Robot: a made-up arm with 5 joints. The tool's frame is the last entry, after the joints.
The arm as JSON. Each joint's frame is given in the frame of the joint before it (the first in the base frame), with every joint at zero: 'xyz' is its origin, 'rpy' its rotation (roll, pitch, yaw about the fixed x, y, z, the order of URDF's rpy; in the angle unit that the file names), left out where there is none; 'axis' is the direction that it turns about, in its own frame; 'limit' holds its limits. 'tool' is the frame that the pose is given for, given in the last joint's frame.
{
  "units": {
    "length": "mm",
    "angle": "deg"
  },
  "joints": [
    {
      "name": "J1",
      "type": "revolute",
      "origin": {
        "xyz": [
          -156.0,
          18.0,
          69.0
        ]
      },
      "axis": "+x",
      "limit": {
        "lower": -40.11,
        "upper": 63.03
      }
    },
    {
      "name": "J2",
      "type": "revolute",
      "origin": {
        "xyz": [
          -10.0,
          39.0,
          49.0
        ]
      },
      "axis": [
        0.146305,
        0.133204,
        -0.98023
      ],
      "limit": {
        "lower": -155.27,
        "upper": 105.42
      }
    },
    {
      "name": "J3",
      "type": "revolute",
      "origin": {
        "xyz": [
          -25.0,
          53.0,
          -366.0
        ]
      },
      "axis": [
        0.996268,
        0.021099,
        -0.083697
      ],
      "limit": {
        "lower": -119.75,
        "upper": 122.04
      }
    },
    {
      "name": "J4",
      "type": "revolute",
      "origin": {
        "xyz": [
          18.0,
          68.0,
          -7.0
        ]
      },
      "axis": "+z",
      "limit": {
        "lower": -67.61,
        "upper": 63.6
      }
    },
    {
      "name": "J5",
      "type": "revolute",
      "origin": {
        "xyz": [
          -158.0,
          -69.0,
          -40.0
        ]
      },
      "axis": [
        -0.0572,
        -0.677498,
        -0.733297
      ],
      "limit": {
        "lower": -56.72,
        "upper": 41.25
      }
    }
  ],
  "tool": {
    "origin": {
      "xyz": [
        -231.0,
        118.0,
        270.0
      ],
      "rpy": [
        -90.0,
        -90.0,
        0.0
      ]
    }
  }
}
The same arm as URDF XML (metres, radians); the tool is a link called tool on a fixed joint. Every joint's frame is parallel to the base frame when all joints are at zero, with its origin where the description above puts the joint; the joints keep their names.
<robot name="arm">
  <link name="base_link"/>
  <link name="link1"/>
  <link name="link2"/>
  <link name="link3"/>
  <link name="link4"/>
  <link name="link5"/>
  <link name="tool"/>
  <joint name="J1" type="revolute">
    <parent link="base_link"/>
    <child link="link1"/>
    <origin xyz="-0.156 0.018 0.069"/>
    <axis xyz="1 0 0"/>
    <limit lower="-0.7001" upper="1.1001"/>
  </joint>
  <joint name="J2" type="revolute">
    <parent link="link1"/>
    <child link="link2"/>
    <origin xyz="-0.01 0.039 0.049"/>
    <axis xyz="0.146305 0.133204 -0.98023"/>
    <limit lower="-2.71" upper="1.8399"/>
  </joint>
  <joint name="J3" type="revolute">
    <parent link="link2"/>
    <child link="link3"/>
    <origin xyz="-0.025 0.053 -0.366"/>
    <axis xyz="0.996268 0.021099 -0.083697"/>
    <limit lower="-2.09" upper="2.13"/>
  </joint>
  <joint name="J4" type="revolute">
    <parent link="link3"/>
    <child link="link4"/>
    <origin xyz="0.018 0.068 -0.007"/>
    <axis xyz="0 0 1"/>
    <limit lower="-1.18" upper="1.11"/>
  </joint>
  <joint name="J5" type="revolute">
    <parent link="link4"/>
    <child link="link5"/>
    <origin xyz="-0.158 -0.069 -0.04"/>
    <axis xyz="-0.0572 -0.677498 -0.733297"/>
    <limit lower="-0.99" upper="0.7199"/>
  </joint>
  <joint name="tool_joint" type="fixed">
    <parent link="link5"/>
    <child link="tool"/>
    <origin xyz="-0.231 0.118 0.27" rpy="-1.5708 -1.5708 0"/>
  </joint>
</robot>

